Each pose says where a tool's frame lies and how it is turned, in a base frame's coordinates. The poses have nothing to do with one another.
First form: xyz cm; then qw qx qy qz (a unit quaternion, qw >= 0).
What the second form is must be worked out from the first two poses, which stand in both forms.
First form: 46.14 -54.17 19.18 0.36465 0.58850 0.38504 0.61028
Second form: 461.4 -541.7 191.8 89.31 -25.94 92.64
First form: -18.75 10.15 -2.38 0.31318 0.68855 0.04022 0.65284
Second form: -187.5 101.5 -23.8 84.27 -60.91 72.73
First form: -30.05 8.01 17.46 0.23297 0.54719 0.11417 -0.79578
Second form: -300.5 80.1 174.6 11.05 67.53 -139.96
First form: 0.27 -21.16 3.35 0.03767 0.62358 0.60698 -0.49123
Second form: 2.7 -211.6 33.5 -133.13 41.18 106.95
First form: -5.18 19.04 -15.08 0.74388 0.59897 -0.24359 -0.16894
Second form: -51.8 190.4 -150.8 80.45 -9.21 -33.38
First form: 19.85 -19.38 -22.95 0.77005 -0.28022 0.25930 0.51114
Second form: 198.5 -193.8 -229.5 -13.22 43.30 61.88
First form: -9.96 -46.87 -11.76 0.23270 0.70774 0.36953 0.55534
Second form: -99.6 -468.7 -117.6 110.38 -37.89 81.98
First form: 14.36 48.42 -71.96 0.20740 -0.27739 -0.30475 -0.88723
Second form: 143.6 484.2 -719.6 32.81 -38.22 -165.33
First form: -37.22 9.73 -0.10 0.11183 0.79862 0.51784 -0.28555
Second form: -372.2 97.3 -1.0 -171.79 34.88 68.50
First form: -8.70 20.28 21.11 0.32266 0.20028 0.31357 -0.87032
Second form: -87.0 202.8 211.1 -29.94 33.43 -148.50
